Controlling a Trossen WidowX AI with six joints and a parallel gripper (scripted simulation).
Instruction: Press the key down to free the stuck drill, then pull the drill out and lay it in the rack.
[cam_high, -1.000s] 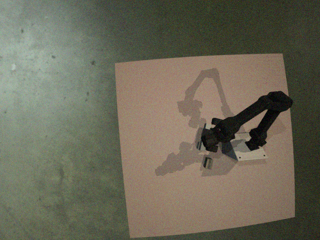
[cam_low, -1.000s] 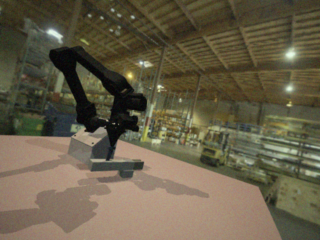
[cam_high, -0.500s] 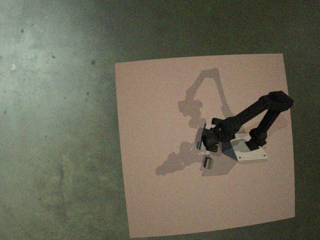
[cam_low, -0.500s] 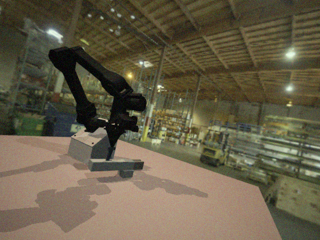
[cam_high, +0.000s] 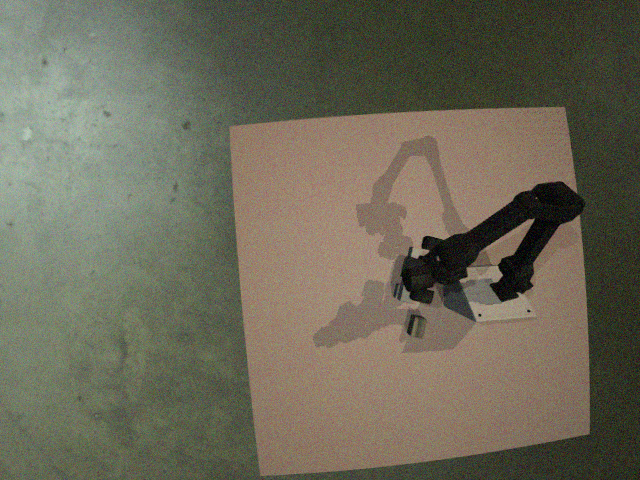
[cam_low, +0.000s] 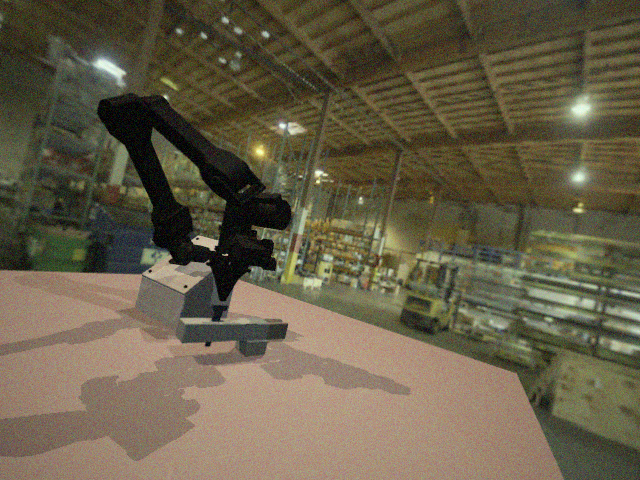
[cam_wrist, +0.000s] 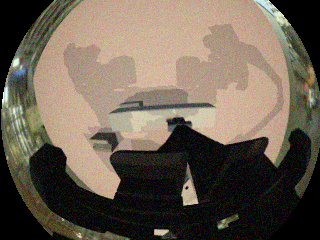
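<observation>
Right now the dark key is 40 mm below my gripper tip. Round my gripper tip: drill 20 mm ahead, 50 mm to the left, 60 mm below; grey rack 210 mm to the left, 90 mm below.
</observation>
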